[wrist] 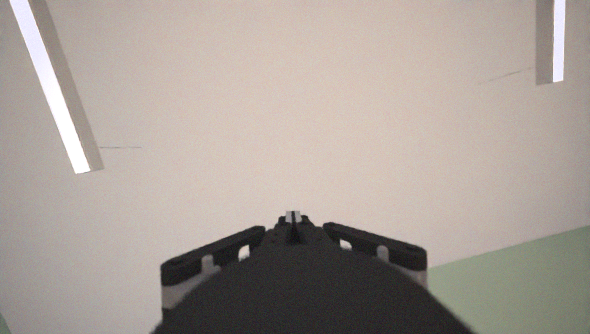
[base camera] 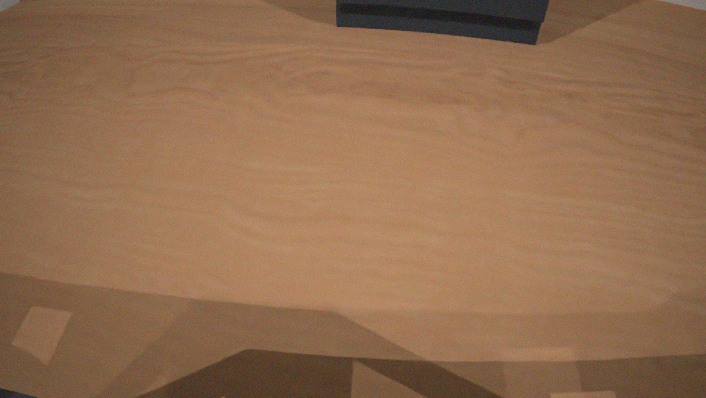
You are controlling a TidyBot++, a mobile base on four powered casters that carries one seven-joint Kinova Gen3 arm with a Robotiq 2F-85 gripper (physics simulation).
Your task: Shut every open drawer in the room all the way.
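Frame: origin at the arm's base, x ahead, y left, z up, level; centimetres.
Where they show: gripper, fingertip midpoint: point(wrist: 293, 220).
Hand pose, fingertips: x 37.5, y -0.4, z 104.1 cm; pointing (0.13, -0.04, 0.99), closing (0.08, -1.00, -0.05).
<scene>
After its pixels a point has its place.
The lower part of a dark grey drawer cabinet point(base camera: 440, 17) @[x 92.6, y -12.8, z -36.0 cm] shows at the top of the base camera view, standing on the floor a stretch ahead of the base. Its drawer fronts are mostly cut off by the top of the frame, so how its drawers stand cannot be told from this view. My gripper point(wrist: 293, 220) @[x 37.5, y -0.4, z 104.1 cm] is shut and empty, its fingertips together. It points up towards the ceiling, away from the cabinet. No drawer shows in the wrist view.
The wooden floor point(base camera: 350, 175) @[x 48.3, y 2.3, z -39.7 cm] lies between the base and the cabinet, with shadows near the base. The wrist view shows the pale ceiling point(wrist: 300, 110) @[x 7.6, y -17.1, z 204.0 cm], two ceiling lights point(wrist: 52, 90) @[x -2.5, y 88.9, z 168.0 cm] point(wrist: 558, 42) @[x -7.4, y -149.7, z 168.1 cm] and a green wall point(wrist: 520, 285) @[x 139.9, y -149.4, z 174.5 cm] at the lower right.
</scene>
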